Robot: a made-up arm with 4 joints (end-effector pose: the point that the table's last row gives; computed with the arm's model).
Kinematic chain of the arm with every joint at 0, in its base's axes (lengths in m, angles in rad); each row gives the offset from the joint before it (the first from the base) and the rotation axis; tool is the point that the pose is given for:
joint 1: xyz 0 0 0.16 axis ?
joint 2: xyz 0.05 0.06 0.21 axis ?
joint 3: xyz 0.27 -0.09 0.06 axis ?
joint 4: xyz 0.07 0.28 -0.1 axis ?
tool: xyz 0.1 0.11 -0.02
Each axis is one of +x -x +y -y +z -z.
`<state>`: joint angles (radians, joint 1 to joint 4).
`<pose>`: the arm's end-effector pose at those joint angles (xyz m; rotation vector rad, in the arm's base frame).
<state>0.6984 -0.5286 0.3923 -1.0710</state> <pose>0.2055 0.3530 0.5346 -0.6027 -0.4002 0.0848</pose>
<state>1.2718 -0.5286 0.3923 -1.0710</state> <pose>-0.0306 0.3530 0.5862 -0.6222 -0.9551 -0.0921</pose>
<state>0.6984 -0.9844 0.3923 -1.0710</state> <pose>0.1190 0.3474 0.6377 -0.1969 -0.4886 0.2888</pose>
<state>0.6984 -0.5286 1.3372 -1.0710</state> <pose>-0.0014 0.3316 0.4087 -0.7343 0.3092 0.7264</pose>
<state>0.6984 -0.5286 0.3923 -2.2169</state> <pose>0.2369 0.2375 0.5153 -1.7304 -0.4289 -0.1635</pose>
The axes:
joint 1: -y
joint 2: -x
joint 3: +y
joint 4: +x

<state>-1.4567 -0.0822 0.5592 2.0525</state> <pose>0.2504 0.2182 -0.2820 1.2975 1.1536 -1.9988</pose>
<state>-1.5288 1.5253 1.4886 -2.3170</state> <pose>0.1108 -0.0584 -0.0028 0.7325 -0.6370 -1.5362</pose>
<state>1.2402 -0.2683 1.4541 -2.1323</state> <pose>-0.0572 0.2049 0.3473 -2.0491 -0.1522 0.3760</pose>
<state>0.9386 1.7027 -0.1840 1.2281</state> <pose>0.3247 0.1149 0.5267 -0.5251 -0.9372 -0.0512</pose>
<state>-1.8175 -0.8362 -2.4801 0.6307</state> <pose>0.4929 0.1028 -0.1883 0.1186 -0.8058 -0.4799</pose>
